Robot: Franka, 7 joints.
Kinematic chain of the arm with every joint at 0, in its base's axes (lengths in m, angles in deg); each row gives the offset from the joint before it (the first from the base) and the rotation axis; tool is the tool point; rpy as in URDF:
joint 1: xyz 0 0 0.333 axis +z
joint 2: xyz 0 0 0 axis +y
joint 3: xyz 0 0 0.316 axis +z
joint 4: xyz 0.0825 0 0 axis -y
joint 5: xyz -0.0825 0 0.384 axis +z
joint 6: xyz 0 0 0 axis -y
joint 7: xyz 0.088 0 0 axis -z
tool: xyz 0 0 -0.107 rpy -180 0 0
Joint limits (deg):
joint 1: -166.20..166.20
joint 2: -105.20..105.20
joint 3: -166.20..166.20
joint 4: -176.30..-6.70
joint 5: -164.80..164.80
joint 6: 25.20..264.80
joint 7: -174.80..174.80
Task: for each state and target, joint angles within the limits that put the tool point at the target. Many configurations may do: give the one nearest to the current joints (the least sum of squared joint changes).
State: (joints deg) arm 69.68 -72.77 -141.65 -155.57 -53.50 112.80 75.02
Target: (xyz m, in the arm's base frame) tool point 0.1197 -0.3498 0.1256
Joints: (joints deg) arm 60.03 -31.35 -129.51 -141.37 -52.41 103.36 75.02
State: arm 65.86 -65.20 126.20 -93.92 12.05 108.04 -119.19
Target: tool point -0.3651 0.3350 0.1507
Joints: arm 32.48 -76.21 112.04 -118.71 9.33 105.94 -119.19
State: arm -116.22 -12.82 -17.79 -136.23 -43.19 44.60 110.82
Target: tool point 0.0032 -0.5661 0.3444
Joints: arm -87.89 21.69 8.72 -102.74 -49.81 74.86 110.82
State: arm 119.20 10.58 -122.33 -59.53 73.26 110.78 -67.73
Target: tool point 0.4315 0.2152 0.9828
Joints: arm 126.58 3.50 -109.05 -59.23 76.36 124.23 -67.73
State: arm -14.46 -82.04 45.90 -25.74 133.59 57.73 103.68
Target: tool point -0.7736 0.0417 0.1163
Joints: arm 4.86 -104.73 49.33 -20.01 138.79 78.28 103.68
